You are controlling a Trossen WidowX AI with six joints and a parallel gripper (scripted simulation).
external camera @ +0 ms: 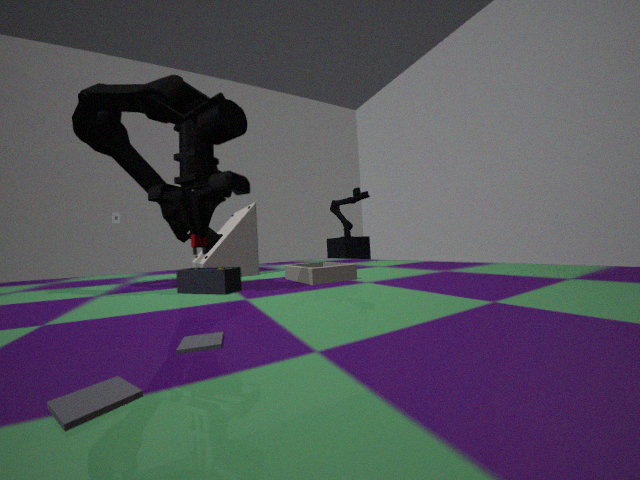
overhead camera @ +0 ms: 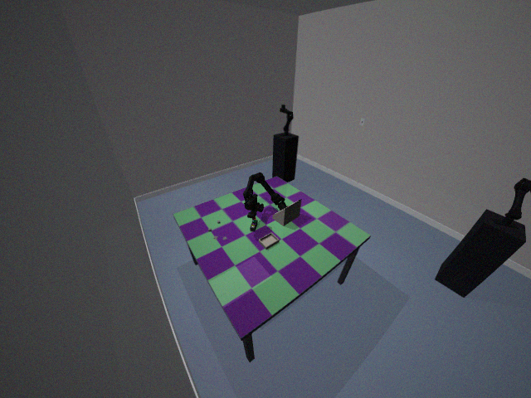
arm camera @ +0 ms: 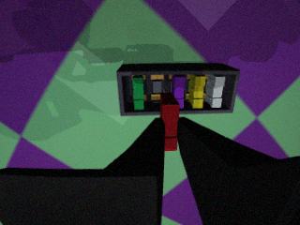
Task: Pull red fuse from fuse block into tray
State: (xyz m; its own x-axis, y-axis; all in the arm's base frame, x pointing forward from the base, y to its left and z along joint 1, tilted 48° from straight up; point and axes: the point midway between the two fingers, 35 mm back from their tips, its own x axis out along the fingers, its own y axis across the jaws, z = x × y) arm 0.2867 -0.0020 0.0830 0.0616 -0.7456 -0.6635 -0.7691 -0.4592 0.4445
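Right now the shallow beige tray is 230 mm to the left of my gripper tip, 90 mm below it and 20 mm ahead of it.
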